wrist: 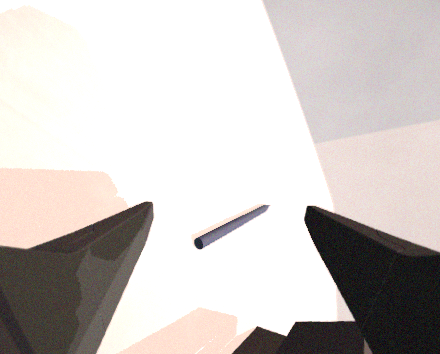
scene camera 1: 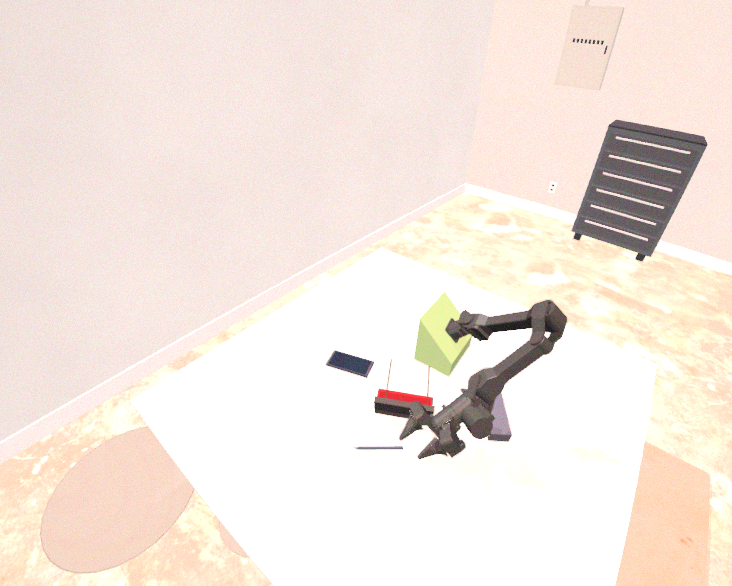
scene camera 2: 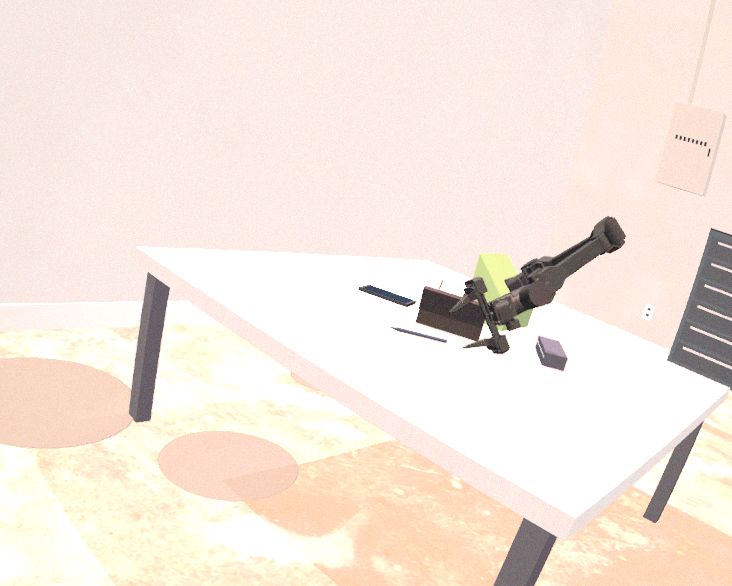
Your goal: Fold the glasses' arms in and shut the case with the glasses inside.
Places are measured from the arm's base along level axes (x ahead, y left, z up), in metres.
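Pixels of known places: gripper, fingertip midpoint: (wrist: 230, 211) (scene camera 1: 408, 448) (scene camera 2: 456, 330); arm's base at its link origin: (scene camera 1: 453, 330) (scene camera 2: 513, 288).
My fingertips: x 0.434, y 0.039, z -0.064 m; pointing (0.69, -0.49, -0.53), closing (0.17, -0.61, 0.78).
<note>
For each thing: its middle in the pictures, then the offset to it from my fingertips. "spot": a spot on its surface instead.
- glasses case at a spot on its surface: (scene camera 1: 402, 408) spot: dx -0.079, dy -0.060, dz +0.041 m
- dark pen at the middle of its body: (wrist: 244, 219) (scene camera 2: 418, 334) (scene camera 1: 377, 447) dx +0.019, dy -0.082, dz -0.039 m
- phone at the middle of its body: (scene camera 2: 387, 295) (scene camera 1: 349, 363) dx -0.206, dy -0.313, dz -0.039 m
- purple-grey box at the middle of its body: (scene camera 2: 550, 352) (scene camera 1: 494, 414) dx -0.244, dy +0.174, dz -0.026 m
The glasses case (scene camera 1: 402, 408) (scene camera 2: 449, 312) stands open on the table, dark outside with a red lining. Two thin glasses' arms stick out of it, unfolded and roughly parallel, toward the green block; in scene camera 1 they are the left arm (scene camera 1: 389, 375) and the right arm (scene camera 1: 428, 383). The glasses' front is hidden in the case. My gripper (scene camera 1: 410, 447) (scene camera 2: 458, 329) (wrist: 230, 211) is open and empty, above the table on the pen's side of the case. It overlaps a corner of the case in both scene views. The case does not show in the wrist view.
A dark pen (scene camera 1: 381, 447) (scene camera 2: 419, 334) (wrist: 232, 226) lies near the case. A phone (scene camera 1: 349, 363) (scene camera 2: 387, 295) lies to the left. A green wedge block (scene camera 1: 432, 349) (scene camera 2: 493, 273) stands behind the case, and a purple-grey box (scene camera 1: 501, 422) (scene camera 2: 551, 352) lies to the right.
</note>
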